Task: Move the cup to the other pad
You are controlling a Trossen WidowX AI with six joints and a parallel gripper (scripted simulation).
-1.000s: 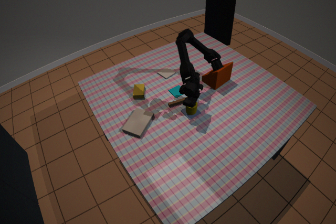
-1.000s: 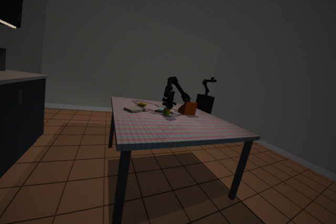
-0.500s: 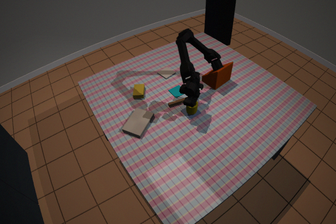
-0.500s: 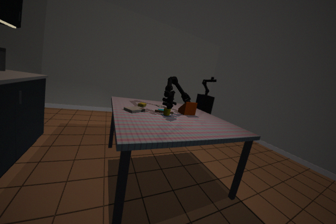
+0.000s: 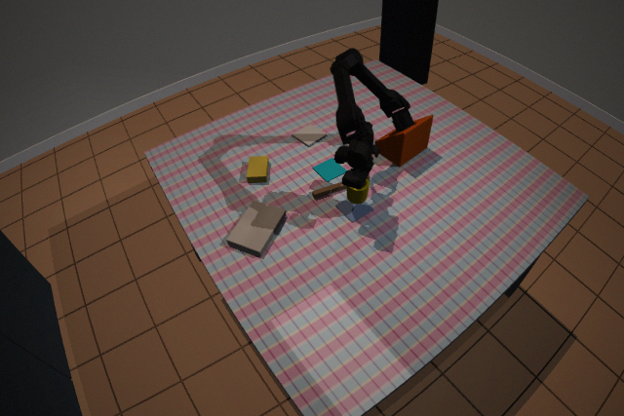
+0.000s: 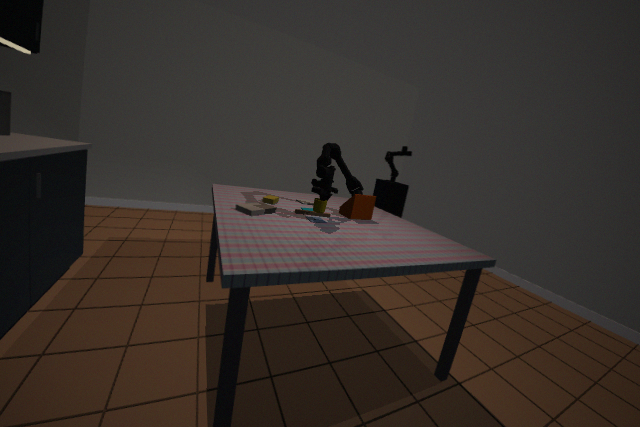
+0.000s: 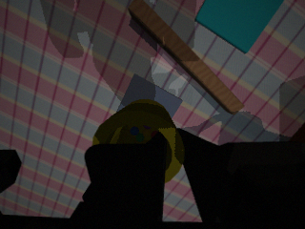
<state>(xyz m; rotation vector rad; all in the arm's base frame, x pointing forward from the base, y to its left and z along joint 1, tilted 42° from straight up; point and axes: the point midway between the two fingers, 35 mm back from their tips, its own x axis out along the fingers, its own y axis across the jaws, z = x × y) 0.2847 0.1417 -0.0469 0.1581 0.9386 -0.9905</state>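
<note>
Now: the teal pad 18 cm to the right of my gripper tip, 9 cm below it and 1 cm ahead of it. From my gripper tip the other things lie so: wooden bar 8 cm to the right, 8 cm below, 2 cm ahead; blue-grey pad 9 cm below, 3 cm ahead, 2 cm to the left; yellow cup 2 cm to the left, 2 cm ahead.
</note>
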